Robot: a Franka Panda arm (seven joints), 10 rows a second.
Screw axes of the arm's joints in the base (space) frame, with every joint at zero. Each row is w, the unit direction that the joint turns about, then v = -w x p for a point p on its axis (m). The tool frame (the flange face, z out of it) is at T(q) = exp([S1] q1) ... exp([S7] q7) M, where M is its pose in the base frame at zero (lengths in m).
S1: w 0 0 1 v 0 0 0
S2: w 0 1 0 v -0.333 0 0
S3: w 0 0 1 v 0 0 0
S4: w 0 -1 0 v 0.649 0 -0.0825
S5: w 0 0 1 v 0 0 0
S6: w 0 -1 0 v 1.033 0 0
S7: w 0 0 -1 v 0 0.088 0
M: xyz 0.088 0 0.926 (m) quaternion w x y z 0 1 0 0
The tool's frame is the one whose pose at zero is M.
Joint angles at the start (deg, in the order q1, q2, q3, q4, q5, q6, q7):
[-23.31, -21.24, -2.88, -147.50, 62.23, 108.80, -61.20]
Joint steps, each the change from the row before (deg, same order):
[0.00, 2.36, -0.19, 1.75, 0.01, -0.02, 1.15]
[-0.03, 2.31, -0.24, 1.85, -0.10, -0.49, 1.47]
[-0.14, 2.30, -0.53, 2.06, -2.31, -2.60, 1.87]
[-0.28, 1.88, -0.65, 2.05, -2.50, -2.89, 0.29]
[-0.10, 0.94, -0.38, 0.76, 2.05, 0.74, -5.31]
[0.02, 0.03, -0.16, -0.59, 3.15, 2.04, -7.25]
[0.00, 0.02, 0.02, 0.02, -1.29, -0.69, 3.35]
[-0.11, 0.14, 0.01, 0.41, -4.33, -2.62, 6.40]
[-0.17, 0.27, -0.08, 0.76, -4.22, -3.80, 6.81]
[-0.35, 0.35, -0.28, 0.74, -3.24, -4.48, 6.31]
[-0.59, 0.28, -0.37, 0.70, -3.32, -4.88, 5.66]
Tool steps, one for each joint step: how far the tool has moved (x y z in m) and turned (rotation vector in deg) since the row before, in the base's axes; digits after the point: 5 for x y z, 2 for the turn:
[0.00913, -0.00601, -0.00338, 0.67, 1.45, -0.81]
[0.00888, -0.00575, -0.00287, 0.96, 1.68, -0.66]
[0.00524, -0.00479, -0.00362, 0.89, 2.95, 1.55]
[0.00319, -0.00625, -0.00122, 0.27, 1.58, 2.40]
[0.00545, -0.00671, 0.00038, -0.49, -4.99, 0.58]
[0.00175, -0.00365, -0.00170, -1.31, -6.70, 0.22]
[-0.00155, 0.00144, -0.00116, 0.75, 3.22, -0.39]
[-0.00483, 0.00309, -0.00203, 0.61, 6.96, 1.00]
[-0.00543, 0.00308, -0.00042, 0.98, 7.63, 1.10]
[-0.00698, 0.00158, -0.00005, 1.59, 7.47, 0.67]
[-0.00959, -0.00050, 0.00037, 1.28, 7.38, 0.91]

